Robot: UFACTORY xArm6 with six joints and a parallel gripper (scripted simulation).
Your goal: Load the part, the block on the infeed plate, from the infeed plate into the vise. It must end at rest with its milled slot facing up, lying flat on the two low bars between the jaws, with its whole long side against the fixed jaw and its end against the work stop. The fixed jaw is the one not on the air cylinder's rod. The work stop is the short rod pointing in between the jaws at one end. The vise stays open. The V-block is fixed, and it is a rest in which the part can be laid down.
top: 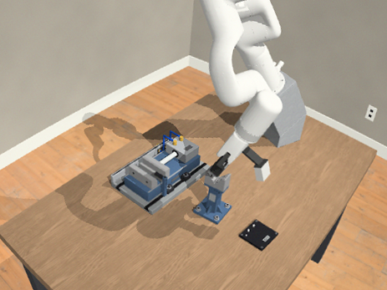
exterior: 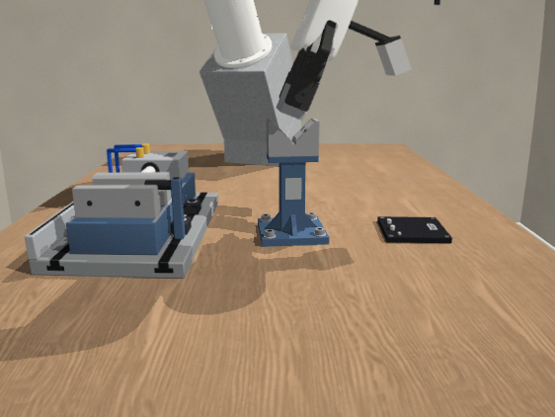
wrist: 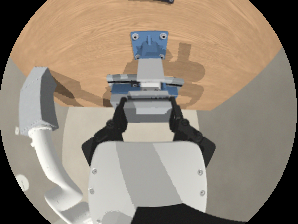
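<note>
The part is 10 mm below my hand. Also, from my hand: blue work stop post: 80 mm ahead, 150 mm to the right, 140 mm below; then black stop rod: 80 mm ahead, 170 mm to the right, 110 mm below; then cylinder rod: 10 mm behind, 220 mm to the right, 120 mm below.
</note>
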